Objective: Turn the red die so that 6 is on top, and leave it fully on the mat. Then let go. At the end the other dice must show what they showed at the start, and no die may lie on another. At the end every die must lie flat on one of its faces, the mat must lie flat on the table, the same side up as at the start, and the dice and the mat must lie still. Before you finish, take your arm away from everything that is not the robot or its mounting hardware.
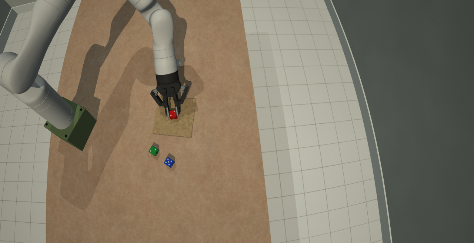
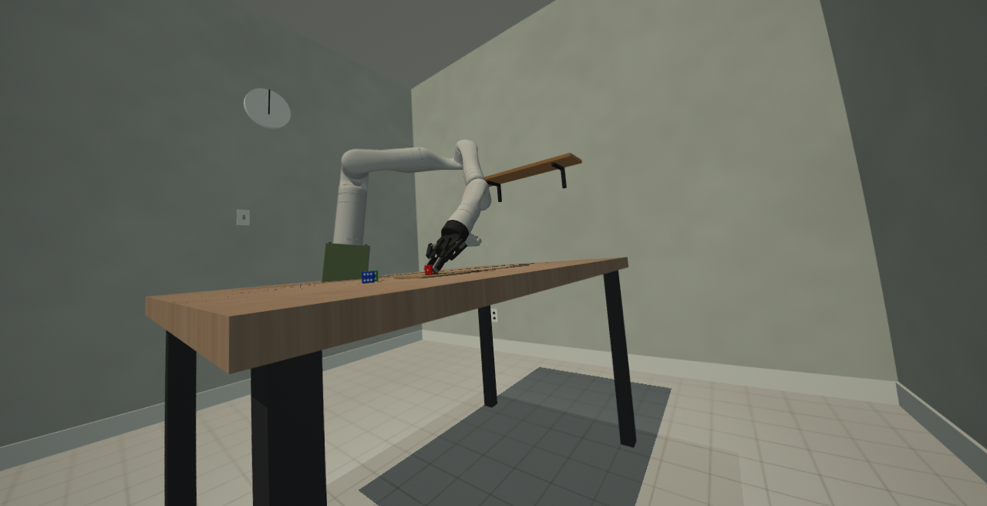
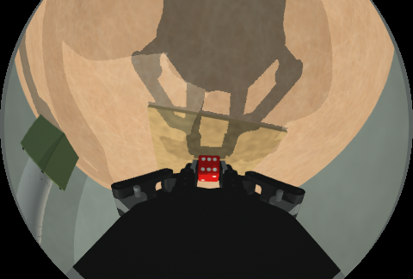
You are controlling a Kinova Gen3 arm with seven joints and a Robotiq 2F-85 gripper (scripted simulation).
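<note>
My hand is 20 mm above the tan mat and 10 mm to the left of it. From my hand the other things lie so: red die (10 mm to the right, 10 mm below); then green die (140 mm to the right, 50 mm behind, 10 mm below); then blue die (180 mm to the right, 10 mm below, 10 mm ahead).
</note>
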